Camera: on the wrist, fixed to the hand. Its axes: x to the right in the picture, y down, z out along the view.
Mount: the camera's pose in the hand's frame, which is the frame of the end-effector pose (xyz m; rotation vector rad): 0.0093 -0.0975 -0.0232 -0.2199 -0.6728 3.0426
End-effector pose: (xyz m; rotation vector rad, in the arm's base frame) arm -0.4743 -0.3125 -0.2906 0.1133 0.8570 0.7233
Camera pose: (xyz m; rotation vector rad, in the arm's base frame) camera -0.4348 -0.3851 -0.3481 -1.1261 0.6994 -2.3141
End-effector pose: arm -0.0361 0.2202 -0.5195 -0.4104 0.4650 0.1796
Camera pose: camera -0.0118 0.1230 -0.5094 -0.5292 0.0368 -3.0101
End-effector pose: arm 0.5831 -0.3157 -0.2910 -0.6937 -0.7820 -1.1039
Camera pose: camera 0.4976 -0.3686 -0.2862 -1.2848 0.4619 1.8868
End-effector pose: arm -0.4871 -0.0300 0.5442 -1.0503 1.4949 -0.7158
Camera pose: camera -0.4875 -0.0819 0.6304 1.2827 0.8592 1.7143
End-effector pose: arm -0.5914 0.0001 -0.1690 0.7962 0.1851 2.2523
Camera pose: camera -0.5524 0.0794 -0.2172 -0.5034 0.9414 -0.6426
